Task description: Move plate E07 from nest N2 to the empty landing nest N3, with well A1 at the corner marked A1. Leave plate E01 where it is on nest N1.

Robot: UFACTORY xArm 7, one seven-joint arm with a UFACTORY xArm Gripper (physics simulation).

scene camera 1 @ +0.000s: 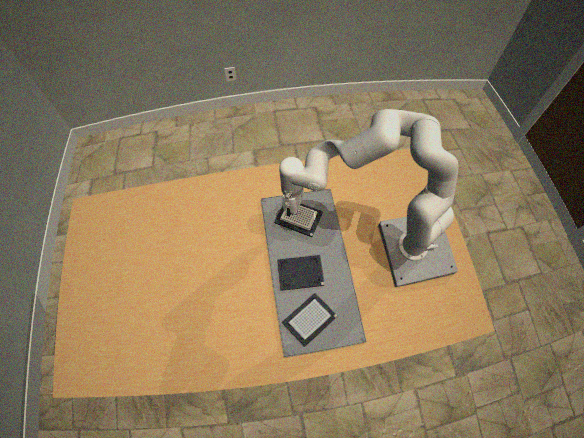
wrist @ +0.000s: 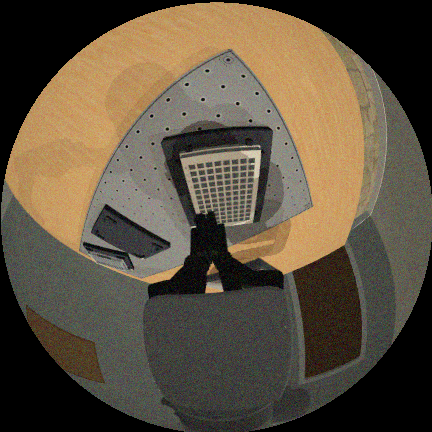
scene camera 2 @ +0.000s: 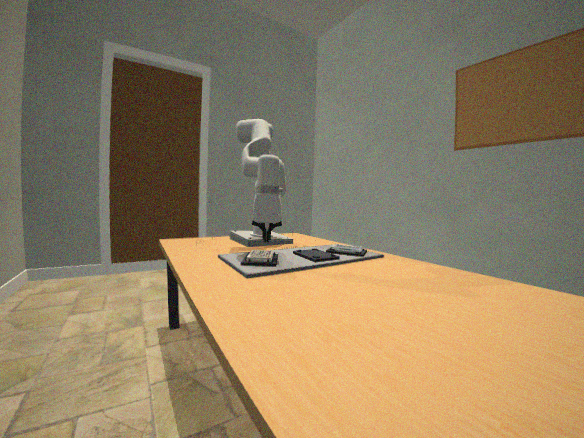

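A cream well plate (scene camera 1: 302,218) (scene camera 2: 261,256) (wrist: 225,187) lies in a dark nest (scene camera 1: 295,229) (wrist: 217,136) at the far end of the grey board. The middle dark nest (scene camera 1: 301,272) (scene camera 2: 316,255) (wrist: 130,232) is empty. A white well plate (scene camera 1: 310,319) (scene camera 2: 348,248) (wrist: 109,257) lies in the turned nest (scene camera 1: 304,342) at the near end. Plate and nest labels are not readable. My gripper (scene camera 1: 288,212) (scene camera 2: 266,240) (wrist: 207,221) is shut, fingertips together, with nothing between them. It is above the cream plate's nest, and its tips overlap one plate corner in the wrist view.
The grey perforated board (scene camera 1: 340,295) (scene camera 2: 290,268) (wrist: 225,95) carries all three nests on the wooden table (scene camera 1: 150,275) (scene camera 2: 400,350) (wrist: 150,30). The arm's base plate (scene camera 1: 425,276) stands beside the board. The neighbouring nests lie in a row from the cream plate's nest.
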